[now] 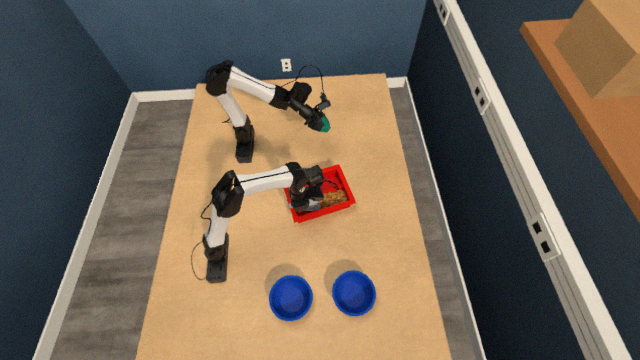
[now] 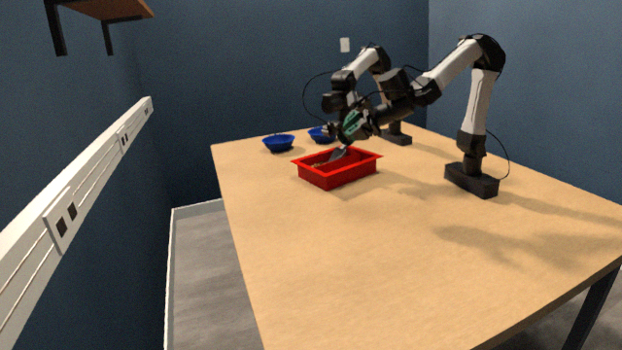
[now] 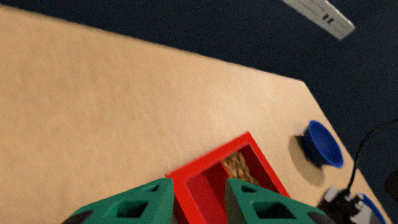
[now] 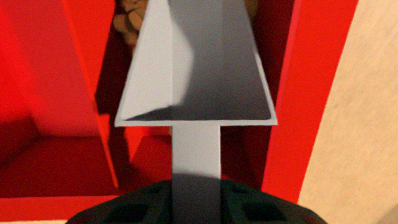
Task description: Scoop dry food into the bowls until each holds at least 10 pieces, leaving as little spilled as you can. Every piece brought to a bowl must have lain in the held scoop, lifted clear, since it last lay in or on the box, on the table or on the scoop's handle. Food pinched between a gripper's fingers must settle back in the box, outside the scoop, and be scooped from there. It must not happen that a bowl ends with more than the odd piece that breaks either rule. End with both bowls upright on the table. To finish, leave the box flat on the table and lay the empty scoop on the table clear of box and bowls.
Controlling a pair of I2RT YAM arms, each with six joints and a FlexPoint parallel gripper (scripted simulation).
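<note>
My right gripper is now 30 mm short of the grey scoop, 30 mm above it and 10 mm to the right of it. The rest, counted from my right hand: red box: 80 mm to the left, 70 mm ahead, 40 mm below.
</note>
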